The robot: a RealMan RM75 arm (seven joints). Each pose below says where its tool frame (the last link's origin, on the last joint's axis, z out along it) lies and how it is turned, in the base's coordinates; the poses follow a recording.
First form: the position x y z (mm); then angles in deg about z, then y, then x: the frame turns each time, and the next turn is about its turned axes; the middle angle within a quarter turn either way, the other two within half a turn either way.
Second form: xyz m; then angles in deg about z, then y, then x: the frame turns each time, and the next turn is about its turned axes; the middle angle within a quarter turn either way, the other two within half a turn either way. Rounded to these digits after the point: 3 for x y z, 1 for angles.
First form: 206, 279, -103, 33.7, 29.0, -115.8
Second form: 0.206, 0.279, -0.103, 33.7, 29.0, -115.8
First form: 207, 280, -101, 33.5, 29.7, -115.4
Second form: 0.207, 0.280, -0.101, 33.5, 29.7, -115.4
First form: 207, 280, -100, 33.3, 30.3, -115.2
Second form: 0.207, 0.280, -0.100, 33.3, 30.3, -115.2
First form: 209, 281, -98, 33.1, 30.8, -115.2
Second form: 0.209, 0.281, -0.098, 33.1, 30.8, -115.2
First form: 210, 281, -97, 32.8, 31.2, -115.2
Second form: 0.210, 0.281, -0.097, 32.8, 31.2, -115.2
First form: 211, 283, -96, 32.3, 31.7, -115.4
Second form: 0.211, 0.283, -0.096, 32.3, 31.7, -115.4
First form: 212, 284, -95, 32.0, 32.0, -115.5
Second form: 0.212, 0.284, -0.095, 32.0, 32.0, -115.5
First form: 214, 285, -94, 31.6, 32.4, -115.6
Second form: 0.214, 0.285, -0.094, 31.6, 32.4, -115.6
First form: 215, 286, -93, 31.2, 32.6, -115.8
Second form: 0.215, 0.286, -0.093, 31.2, 32.6, -115.8
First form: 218, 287, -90, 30.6, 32.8, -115.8
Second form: 0.218, 0.287, -0.090, 30.6, 32.8, -115.8
